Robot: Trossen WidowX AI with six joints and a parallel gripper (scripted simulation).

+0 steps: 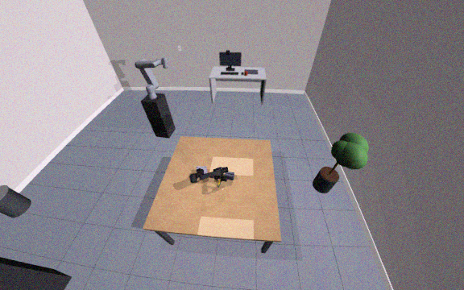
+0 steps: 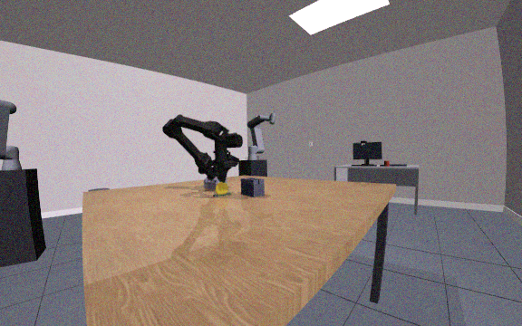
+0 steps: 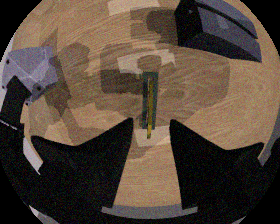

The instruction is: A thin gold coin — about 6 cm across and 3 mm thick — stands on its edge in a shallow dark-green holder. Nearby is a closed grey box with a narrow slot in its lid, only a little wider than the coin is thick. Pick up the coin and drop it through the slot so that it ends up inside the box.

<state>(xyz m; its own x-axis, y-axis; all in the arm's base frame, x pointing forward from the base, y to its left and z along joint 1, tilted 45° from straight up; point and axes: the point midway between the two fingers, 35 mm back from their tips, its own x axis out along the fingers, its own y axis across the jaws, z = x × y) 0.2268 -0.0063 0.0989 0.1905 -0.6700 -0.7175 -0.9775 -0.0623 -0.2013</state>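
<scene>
Now: gripper tip 3 cm above the gold coin.
</scene>
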